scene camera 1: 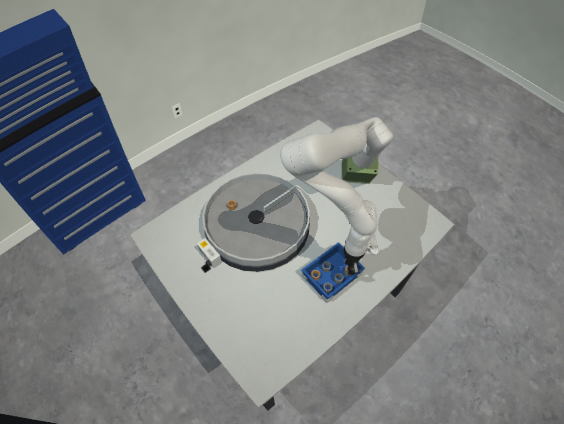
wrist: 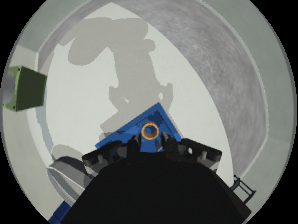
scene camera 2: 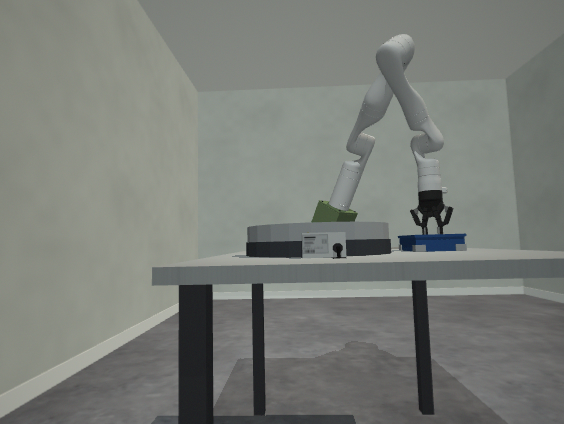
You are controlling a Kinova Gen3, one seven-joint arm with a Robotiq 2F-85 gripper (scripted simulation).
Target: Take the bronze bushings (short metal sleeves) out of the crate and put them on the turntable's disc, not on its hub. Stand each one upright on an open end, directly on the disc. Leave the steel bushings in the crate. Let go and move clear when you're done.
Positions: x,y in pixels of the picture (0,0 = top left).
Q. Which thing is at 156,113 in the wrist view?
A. A blue crate.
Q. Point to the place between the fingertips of the gripper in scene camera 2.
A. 432,238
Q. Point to a blue crate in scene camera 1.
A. At 335,256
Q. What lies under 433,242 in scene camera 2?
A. A blue crate.
